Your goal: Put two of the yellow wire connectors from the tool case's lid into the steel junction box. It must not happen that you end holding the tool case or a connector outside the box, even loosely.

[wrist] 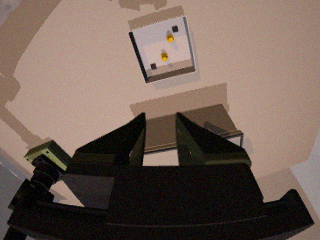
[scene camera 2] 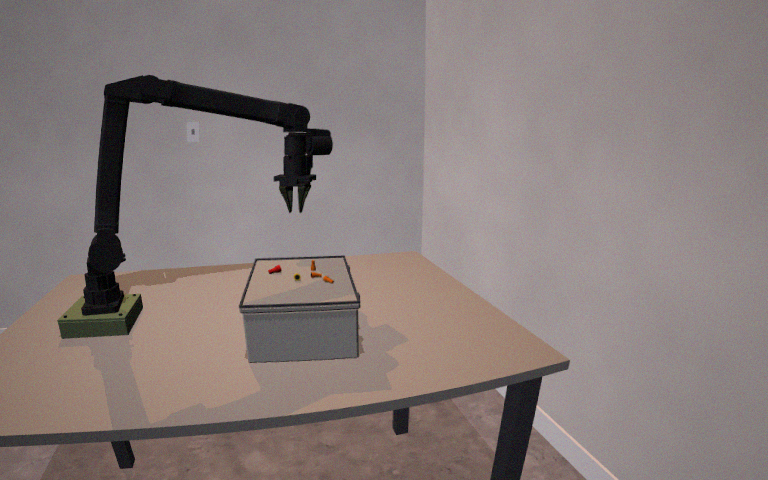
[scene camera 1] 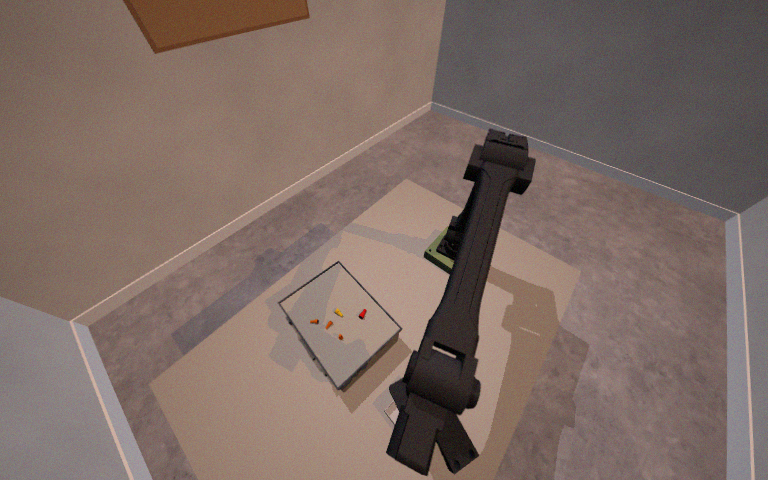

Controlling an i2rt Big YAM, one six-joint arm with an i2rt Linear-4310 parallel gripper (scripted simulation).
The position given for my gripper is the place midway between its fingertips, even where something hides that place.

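There is my gripper (scene camera 2: pixel 295 212), and the wrist view shows the gripper (wrist: pixel 160 118) too. I also see a grey tool case (scene camera 2: pixel 315 327), and in the wrist view I find the case (wrist: pixel 160 146) as well.
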